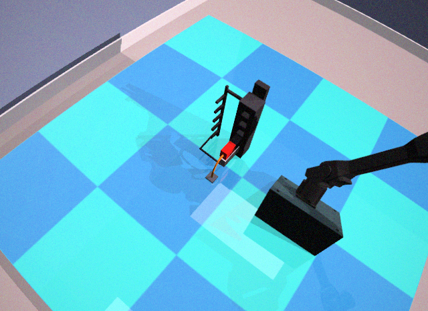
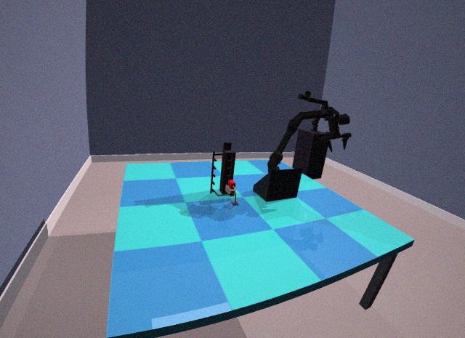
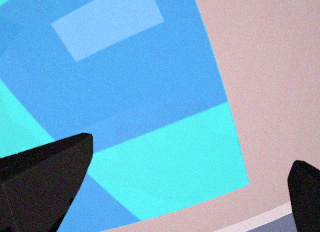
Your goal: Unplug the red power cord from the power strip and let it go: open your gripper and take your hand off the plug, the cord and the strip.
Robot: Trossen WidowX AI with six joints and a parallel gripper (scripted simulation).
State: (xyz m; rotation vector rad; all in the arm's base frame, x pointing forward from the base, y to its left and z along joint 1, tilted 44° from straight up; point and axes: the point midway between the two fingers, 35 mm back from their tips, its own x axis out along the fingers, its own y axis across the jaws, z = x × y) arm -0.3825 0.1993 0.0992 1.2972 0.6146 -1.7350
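The red plug is 660 mm ahead of my gripper tip, 200 mm below it and 120 mm to the right of it.
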